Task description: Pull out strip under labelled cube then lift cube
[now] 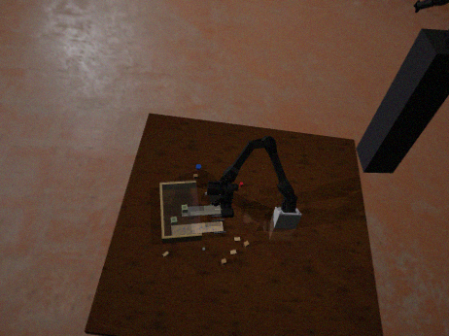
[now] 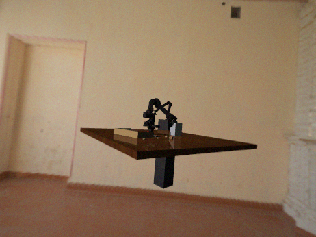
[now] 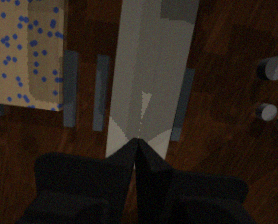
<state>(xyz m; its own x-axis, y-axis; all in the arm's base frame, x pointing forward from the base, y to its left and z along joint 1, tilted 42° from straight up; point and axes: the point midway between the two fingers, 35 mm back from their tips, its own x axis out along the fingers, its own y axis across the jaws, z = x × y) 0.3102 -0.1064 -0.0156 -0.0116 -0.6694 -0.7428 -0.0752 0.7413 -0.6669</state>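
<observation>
The pale strip is 10 cm ahead of my gripper tip and 1 cm to the left of it. The rest, counted from my gripper tip: red object (15 cm to the right, 10 cm behind, 1 cm above).
</observation>
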